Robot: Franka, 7 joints.
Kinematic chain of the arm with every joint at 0, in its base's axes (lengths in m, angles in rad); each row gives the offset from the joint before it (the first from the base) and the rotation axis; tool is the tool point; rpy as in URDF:
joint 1: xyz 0 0 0.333 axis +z
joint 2: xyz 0 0 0 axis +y
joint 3: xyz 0 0 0.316 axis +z
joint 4: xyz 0.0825 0 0 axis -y
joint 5: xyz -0.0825 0 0.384 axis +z
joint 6: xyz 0 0 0 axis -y
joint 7: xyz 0.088 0 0 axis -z
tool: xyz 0 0 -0.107 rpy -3.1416 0 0
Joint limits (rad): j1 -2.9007..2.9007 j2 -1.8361..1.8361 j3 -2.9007..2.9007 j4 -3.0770..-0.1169 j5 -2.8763..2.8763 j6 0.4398..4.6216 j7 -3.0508..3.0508
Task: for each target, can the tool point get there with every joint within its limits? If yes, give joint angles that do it. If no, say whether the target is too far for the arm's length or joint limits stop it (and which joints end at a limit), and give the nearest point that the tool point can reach.
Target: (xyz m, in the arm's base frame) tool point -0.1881 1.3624 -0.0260
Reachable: no: too far | nearest point -0.1135 0.8223 0.1163 | short by 0.564 m
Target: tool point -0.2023 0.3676 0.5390
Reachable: yes | joints 0.3773 0.9726 1.7632 -2.5153 -1.0303 3.8294 -0.3938
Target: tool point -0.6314 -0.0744 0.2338
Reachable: yes | joints -0.3018 -1.1098 -2.1909 -1.4159 1.3861 4.2681 0.5350
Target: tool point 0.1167 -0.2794 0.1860
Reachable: yes | joints 0.4345 1.3218 -1.1043 -2.4385 -0.0899 1.2936 1.6386
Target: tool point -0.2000 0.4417 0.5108
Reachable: yes | joints 0.5581 -0.2017 1.6453 -2.1048 1.7003 3.8061 -1.9886
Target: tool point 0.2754 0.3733 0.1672
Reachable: yes | joints 1.8955 0.7967 -0.6462 -2.3890 -1.8658 1.3194 2.0740
